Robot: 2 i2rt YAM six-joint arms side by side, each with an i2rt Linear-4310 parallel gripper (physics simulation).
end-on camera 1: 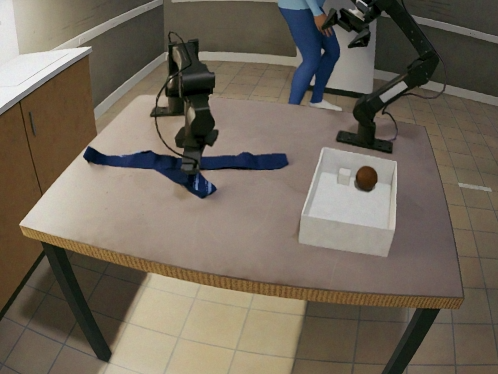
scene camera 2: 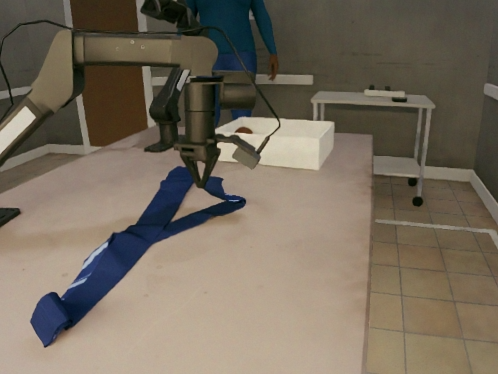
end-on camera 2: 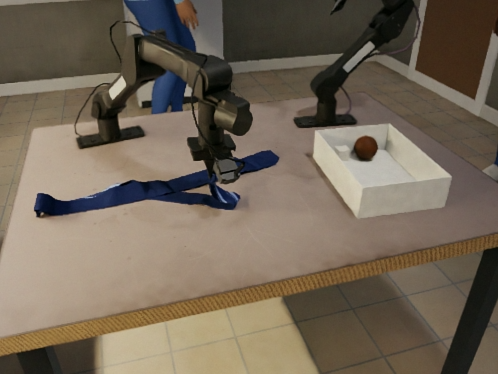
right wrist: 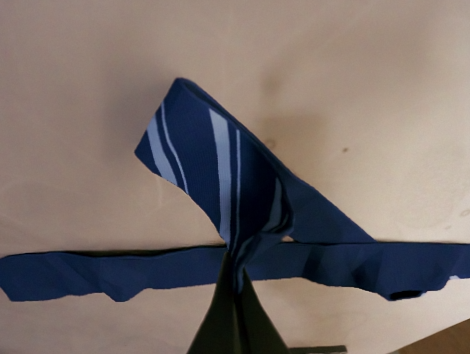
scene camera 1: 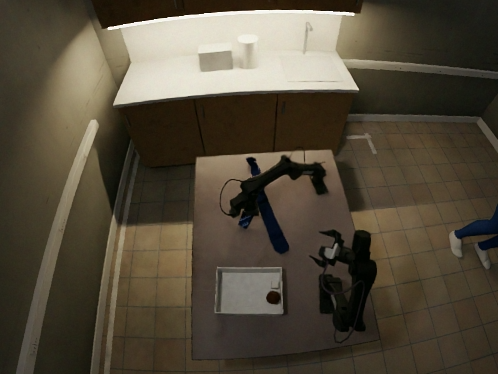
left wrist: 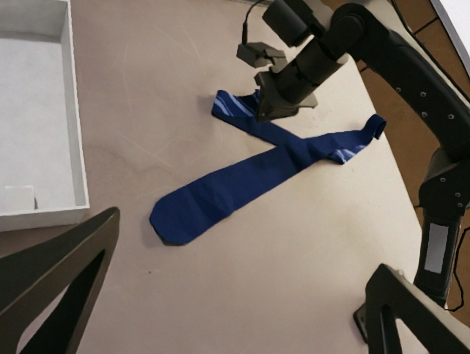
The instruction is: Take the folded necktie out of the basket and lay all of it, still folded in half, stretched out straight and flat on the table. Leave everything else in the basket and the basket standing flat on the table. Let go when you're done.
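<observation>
The dark blue necktie point(scene camera 1: 272, 225) point(scene camera 2: 150, 215) point(end-on camera 1: 245, 161) point(end-on camera 2: 100, 197) point(left wrist: 225, 192) point(right wrist: 185, 145) lies outside the basket. One wide end points toward the basket; the far end curls over near the table edge. A second strand crosses the long one and branches off at an angle, its end twisted with pale stripes showing. My right gripper point(scene camera 2: 201, 185) point(right wrist: 230, 258) is shut on the necktie, pinching that branch low over the table beside the long strand. My left gripper point(scene camera 1: 317, 246) point(end-on camera 1: 341, 33) point(left wrist: 251, 250) is open and empty, raised well above the table.
The white basket point(scene camera 1: 216, 290) point(scene camera 2: 280, 150) point(end-on camera 1: 345, 242) point(end-on camera 2: 400, 200) point(left wrist: 77, 125) stands flat on the table. It holds a brown ball point(scene camera 1: 273, 297) point(end-on camera 1: 366, 178) point(end-on camera 2: 365, 148) and a small white block point(scene camera 1: 275, 284) point(end-on camera 1: 344, 175) point(end-on camera 2: 342, 152). The right arm spans above the necktie.
</observation>
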